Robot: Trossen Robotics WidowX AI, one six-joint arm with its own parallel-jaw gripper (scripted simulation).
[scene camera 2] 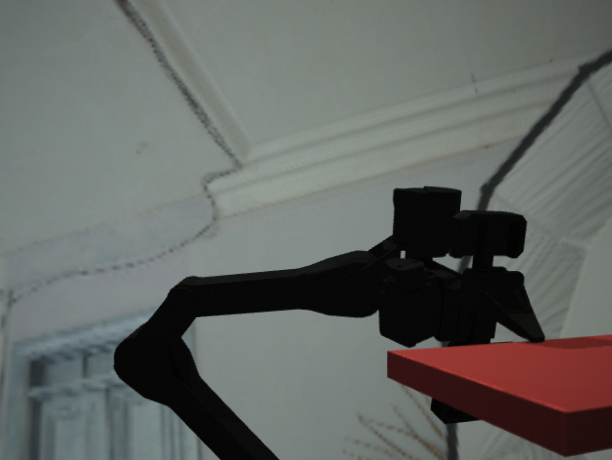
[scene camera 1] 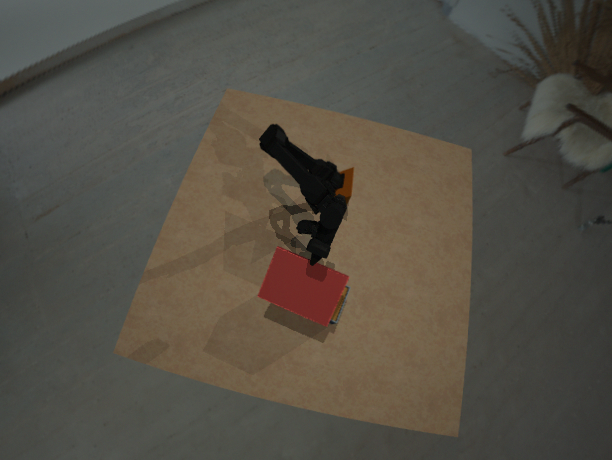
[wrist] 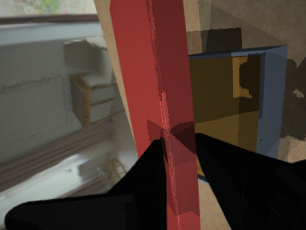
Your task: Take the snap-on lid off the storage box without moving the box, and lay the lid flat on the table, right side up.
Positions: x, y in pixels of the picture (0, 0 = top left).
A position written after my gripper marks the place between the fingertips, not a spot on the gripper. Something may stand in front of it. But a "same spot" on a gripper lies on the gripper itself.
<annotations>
my gripper: scene camera 2; scene camera 1; wrist 177, 143
red lid: scene camera 2 546, 392; scene camera 1; wrist
same spot on red lid: (wrist: 153, 56) = (scene camera 1: 296, 255)
same spot on my gripper: (scene camera 1: 319, 245) = (scene camera 2: 483, 210)
</annotations>
